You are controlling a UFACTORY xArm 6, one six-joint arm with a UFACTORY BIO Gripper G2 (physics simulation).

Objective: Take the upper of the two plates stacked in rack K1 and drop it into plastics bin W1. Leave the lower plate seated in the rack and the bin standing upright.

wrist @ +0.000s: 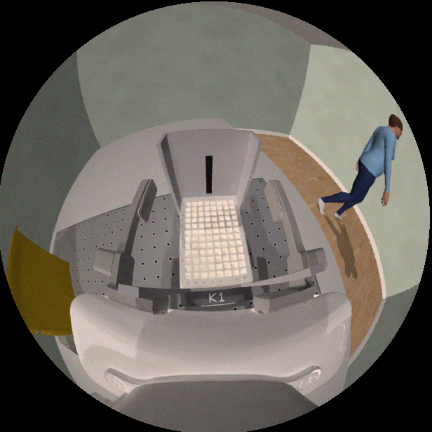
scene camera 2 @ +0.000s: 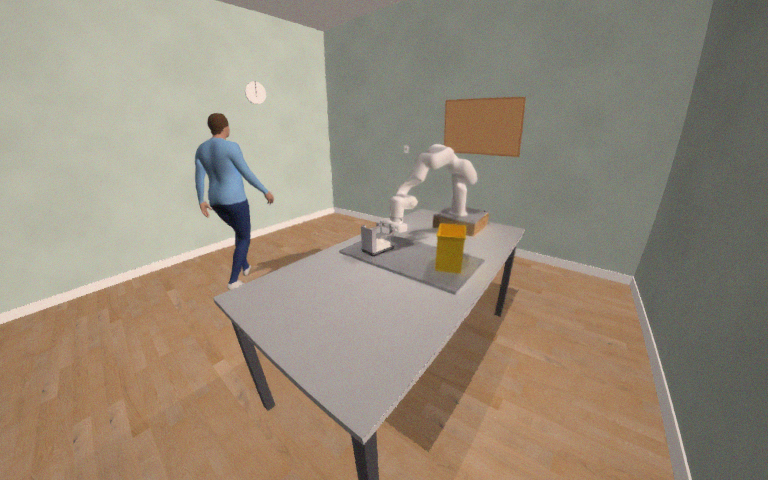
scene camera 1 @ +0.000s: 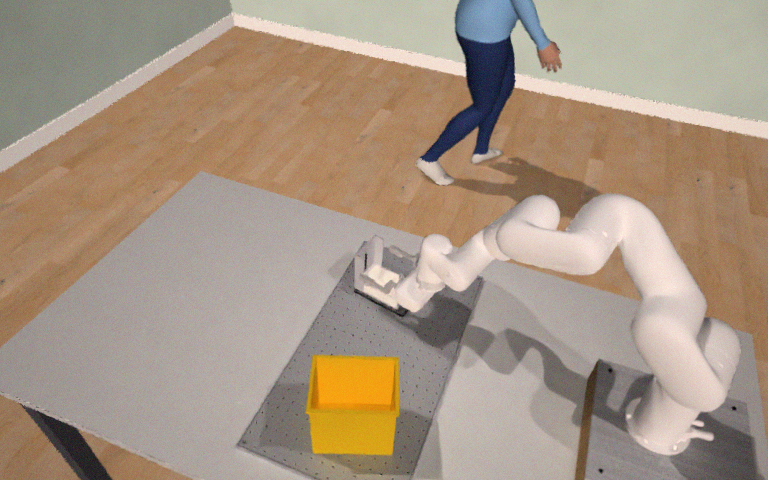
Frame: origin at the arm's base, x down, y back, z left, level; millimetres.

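Seen in the pictures: hand, its tool point: [scene camera 1: 382,265]; arm's base, origin of its link: [scene camera 2: 458,213] [scene camera 1: 655,425].
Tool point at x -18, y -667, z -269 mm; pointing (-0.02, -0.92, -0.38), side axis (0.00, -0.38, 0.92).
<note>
Pixels of each thing's top centre, then the offset from my tool point to it. Level surfaces: height alone.
- upper plate, centre of its top: [scene camera 1: 385,280] [scene camera 2: 376,242] dx +56, dy +11, dz +2 mm
- rack K1, centre of its top: [scene camera 1: 389,256] [scene camera 2: 377,224] dx -45, dy +20, dz +5 mm
- yellow plastics bin W1, centre of its top: [scene camera 1: 354,383] [scene camera 2: 452,230] dx -77, dy +44, dz +407 mm
- grey perforated board, height of its surface: dx +103 mm
- grey table, height of its surface: dx +115 mm
The upper plate [scene camera 1: 381,275] [wrist: 214,239], cream-white with a grid of wells, lies in rack K1 [scene camera 1: 360,272] [scene camera 2: 368,239] [wrist: 232,150], against its tall slotted back wall. The lower plate cannot be told apart beneath it. My gripper [scene camera 1: 386,266] [scene camera 2: 383,226] [wrist: 212,201] is open, one finger on each side of the plate. In the wrist view gaps show between both fingers and the plate. The yellow plastics bin W1 [scene camera 1: 352,433] [scene camera 2: 450,251] [wrist: 37,290] stands upright, and its inside looks empty in scene camera 1.
Rack and bin stand on a grey perforated board [scene camera 1: 351,333] [scene camera 2: 407,262] on the grey table [scene camera 1: 169,316] [scene camera 2: 351,322]. The rack's front posts rise close to the gripper body. A person in blue [scene camera 1: 487,73] [scene camera 2: 223,175] [wrist: 377,155] stands on the floor beyond the table.
</note>
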